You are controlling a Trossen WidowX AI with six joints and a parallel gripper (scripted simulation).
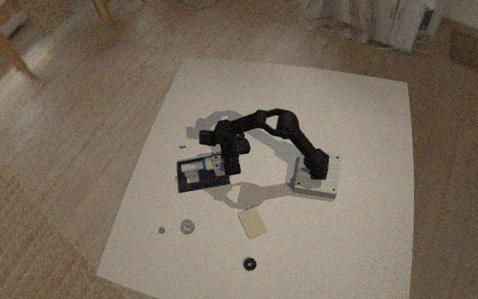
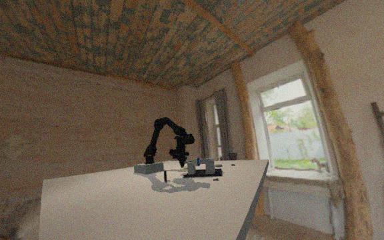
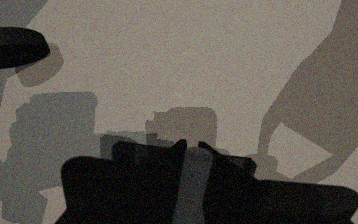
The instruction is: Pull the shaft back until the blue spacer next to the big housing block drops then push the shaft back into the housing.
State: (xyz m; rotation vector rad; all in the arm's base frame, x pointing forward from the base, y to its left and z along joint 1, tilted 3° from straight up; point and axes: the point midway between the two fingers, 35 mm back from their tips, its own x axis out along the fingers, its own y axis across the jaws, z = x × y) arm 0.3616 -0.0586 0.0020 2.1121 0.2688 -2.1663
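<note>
Now: gripper tip 11 cm short of the blue spacer, 2 cm to the right of it and 3 cm below it. Also, from my gripper tip: tan card 9 cm behind, 25 cm to the left, 4 cm below; small screw 26 cm ahead, 11 cm to the right, 4 cm below.
</note>
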